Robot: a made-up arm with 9 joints.
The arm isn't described. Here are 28 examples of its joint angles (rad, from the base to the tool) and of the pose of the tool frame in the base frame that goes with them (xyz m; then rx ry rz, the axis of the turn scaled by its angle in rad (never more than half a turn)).
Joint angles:
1: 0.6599 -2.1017 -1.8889 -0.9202 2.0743 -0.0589 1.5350 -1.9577 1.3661
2: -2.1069 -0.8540 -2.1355 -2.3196 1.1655 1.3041 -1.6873 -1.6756 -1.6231
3: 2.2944 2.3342 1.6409 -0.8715 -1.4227 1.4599 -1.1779 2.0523 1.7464
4: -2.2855 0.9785 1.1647 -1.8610 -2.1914 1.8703 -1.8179 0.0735 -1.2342
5: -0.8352 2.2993 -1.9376 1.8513 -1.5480 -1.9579 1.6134 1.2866 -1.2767
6: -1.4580 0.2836 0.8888 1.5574 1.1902 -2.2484 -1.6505 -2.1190 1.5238
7: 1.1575 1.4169 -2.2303 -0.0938 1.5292 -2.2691 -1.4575 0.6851 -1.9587
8: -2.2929 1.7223 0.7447 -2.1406 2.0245 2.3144 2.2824 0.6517 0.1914
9: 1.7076 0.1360 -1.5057 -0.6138 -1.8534 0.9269 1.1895 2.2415 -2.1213
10: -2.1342 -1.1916 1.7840 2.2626 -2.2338 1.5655 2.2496 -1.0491 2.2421
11: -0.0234 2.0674 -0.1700 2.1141 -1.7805 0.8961 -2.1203 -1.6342 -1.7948
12: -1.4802 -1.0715 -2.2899 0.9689 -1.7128 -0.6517 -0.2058 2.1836 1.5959
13: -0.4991 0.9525 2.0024 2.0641 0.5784 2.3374 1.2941 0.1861 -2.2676
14: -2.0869 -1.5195 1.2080 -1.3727 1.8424 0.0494 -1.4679 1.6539 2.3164
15: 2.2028 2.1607 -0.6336 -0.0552 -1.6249 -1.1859 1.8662 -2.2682 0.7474
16: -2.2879 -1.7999 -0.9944 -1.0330 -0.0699 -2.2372 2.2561 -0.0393 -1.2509
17: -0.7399 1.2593 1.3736 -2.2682 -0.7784 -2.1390 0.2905 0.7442 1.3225
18: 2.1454 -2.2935 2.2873 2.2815 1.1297 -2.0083 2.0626 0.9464 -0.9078
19: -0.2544 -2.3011 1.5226 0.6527 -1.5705 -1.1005 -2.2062 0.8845 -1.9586
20: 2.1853 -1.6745 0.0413 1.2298 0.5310 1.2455 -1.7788 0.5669 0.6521
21: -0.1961 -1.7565 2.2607 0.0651 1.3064 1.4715 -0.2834 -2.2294 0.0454
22: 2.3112 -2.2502 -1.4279 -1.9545 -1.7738 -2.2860 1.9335 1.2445 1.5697
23: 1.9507 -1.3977 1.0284 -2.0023 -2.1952 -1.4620 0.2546 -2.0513 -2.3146
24: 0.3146 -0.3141 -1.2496 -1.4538 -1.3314 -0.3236 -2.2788 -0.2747 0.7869
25: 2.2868 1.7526 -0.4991 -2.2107 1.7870 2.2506 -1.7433 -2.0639 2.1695
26: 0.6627 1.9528 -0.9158 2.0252 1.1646 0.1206 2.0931 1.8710 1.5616
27: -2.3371 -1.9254 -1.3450 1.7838 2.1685 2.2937 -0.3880 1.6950 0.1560
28: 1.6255 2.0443 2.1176 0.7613 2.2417 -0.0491 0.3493 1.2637 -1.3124
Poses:
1: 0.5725 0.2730 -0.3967 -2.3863 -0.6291 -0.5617
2: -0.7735 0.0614 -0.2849 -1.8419 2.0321 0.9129
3: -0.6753 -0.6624 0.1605 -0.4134 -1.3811 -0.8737
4: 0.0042 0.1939 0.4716 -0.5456 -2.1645 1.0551
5: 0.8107 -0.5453 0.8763 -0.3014 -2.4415 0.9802
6: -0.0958 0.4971 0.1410 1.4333 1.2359 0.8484
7: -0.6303 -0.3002 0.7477 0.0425 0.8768 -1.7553
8: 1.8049 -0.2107 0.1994 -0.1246 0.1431 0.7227
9: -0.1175 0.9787 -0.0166 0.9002 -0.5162 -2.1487
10: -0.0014 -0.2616 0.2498 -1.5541 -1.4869 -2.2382
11: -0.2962 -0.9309 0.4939 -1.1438 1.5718 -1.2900
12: -0.4818 -0.5600 -0.0670 2.0187 -1.9334 0.3590
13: 1.1091 -0.0081 0.8002 0.6934 -1.9708 0.4554
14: 0.1200 -0.3974 1.4927 -1.1389 -0.0997 -1.2595
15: -0.7347 -0.1170 -0.4115 -0.7855 -2.0409 -0.7681
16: 0.2713 -0.3419 -0.0764 -0.1561 0.0566 0.6161
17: 0.2468 -0.4043 1.5031 -0.9633 0.1756 -0.8152
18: 0.3797 -1.3708 0.3534 0.5783 -2.4645 -1.0848
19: -0.5116 -0.4780 0.2559 -1.7390 -0.8765 0.9410
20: 0.3116 -0.6421 0.7103 -1.0465 -0.9213 0.4802
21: 0.5800 -0.4335 0.1363 1.6680 1.1854 0.3782
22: -0.2251 -0.0065 -0.2806 2.3554 1.5855 -1.1620
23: 0.0437 -0.2199 0.3508 -0.0296 2.9401 0.1290
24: -0.5319 0.6019 0.0048 -0.5268 -0.7944 -1.6677
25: -0.3056 -0.8183 -0.5473 1.6647 -0.5183 -1.6613
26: -0.6655 -0.4824 -0.1509 2.2992 0.1464 -0.3273
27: -0.7509 0.2491 1.0874 -0.4723 1.8076 -1.7677
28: -0.9124 0.7060 0.0652 2.3441 -0.1111 0.3001
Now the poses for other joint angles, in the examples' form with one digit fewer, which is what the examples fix.
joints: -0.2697 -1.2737 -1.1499 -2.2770 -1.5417 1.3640 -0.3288 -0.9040 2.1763
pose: 0.203 -0.404 -0.140 -0.218 1.088 1.534
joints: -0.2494 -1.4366 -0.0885 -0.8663 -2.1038 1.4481 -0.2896 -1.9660 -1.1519
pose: -0.079 -0.539 -0.459 -2.338 0.773 -0.525
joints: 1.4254 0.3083 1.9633 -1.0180 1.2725 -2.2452 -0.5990 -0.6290 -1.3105
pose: 0.743 0.793 -0.195 1.710 -0.135 1.510
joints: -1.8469 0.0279 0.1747 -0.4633 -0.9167 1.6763 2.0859 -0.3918 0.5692
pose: 0.709 0.722 -0.228 -2.179 1.163 0.232
